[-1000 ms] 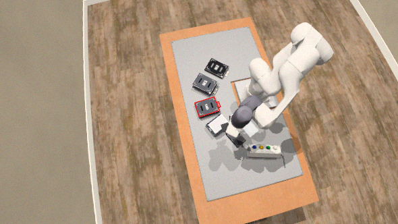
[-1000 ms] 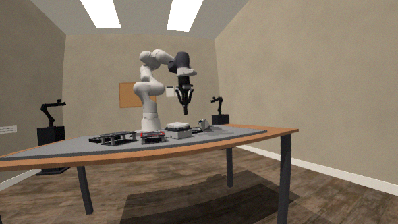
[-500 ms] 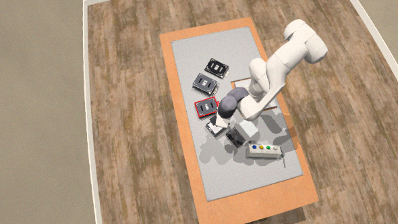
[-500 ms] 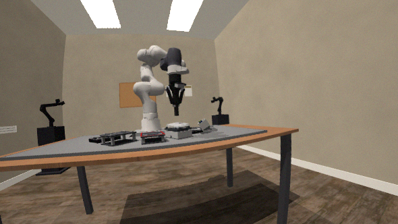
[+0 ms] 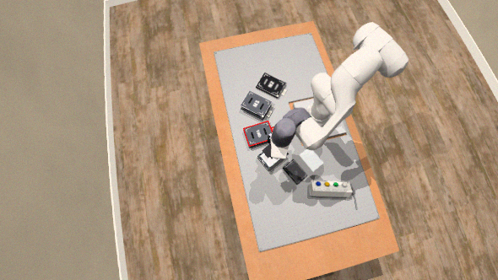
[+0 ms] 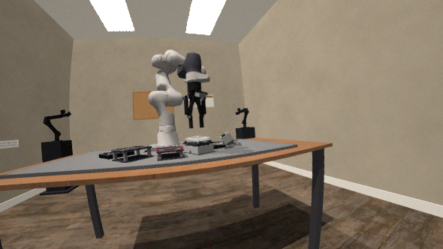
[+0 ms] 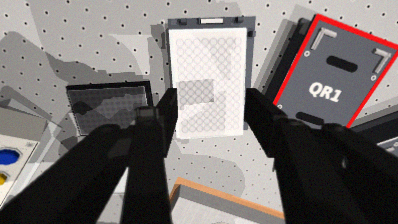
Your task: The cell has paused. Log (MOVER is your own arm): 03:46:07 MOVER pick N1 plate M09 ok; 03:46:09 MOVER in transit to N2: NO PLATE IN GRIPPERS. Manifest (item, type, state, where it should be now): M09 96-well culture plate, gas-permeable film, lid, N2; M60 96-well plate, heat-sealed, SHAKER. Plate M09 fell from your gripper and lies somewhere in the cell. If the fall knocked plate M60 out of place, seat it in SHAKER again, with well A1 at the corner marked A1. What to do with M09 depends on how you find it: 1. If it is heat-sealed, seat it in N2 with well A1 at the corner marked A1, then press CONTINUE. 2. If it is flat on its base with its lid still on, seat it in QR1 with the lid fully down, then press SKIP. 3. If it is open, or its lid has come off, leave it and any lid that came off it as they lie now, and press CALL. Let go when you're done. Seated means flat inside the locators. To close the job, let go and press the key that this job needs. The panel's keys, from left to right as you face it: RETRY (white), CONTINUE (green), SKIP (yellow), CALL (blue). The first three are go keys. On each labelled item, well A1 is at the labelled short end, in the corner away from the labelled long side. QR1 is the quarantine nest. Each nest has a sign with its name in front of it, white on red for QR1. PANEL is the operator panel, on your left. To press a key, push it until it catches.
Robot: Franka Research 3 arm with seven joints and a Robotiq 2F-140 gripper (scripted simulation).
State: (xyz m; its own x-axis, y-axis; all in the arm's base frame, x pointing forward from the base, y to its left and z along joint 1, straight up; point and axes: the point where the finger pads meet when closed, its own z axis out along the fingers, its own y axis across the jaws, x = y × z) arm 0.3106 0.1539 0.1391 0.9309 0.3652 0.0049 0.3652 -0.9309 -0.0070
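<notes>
Right now the white 96-well plate is 90 mm below my hand. Round my hand: pale lid: 220 mm behind, 160 mm below, 70 mm to the left; then dark plate: 150 mm below, 120 mm to the left, 100 mm behind; then QR1 nest: 150 mm to the right, 120 mm below, 40 mm ahead.
</notes>
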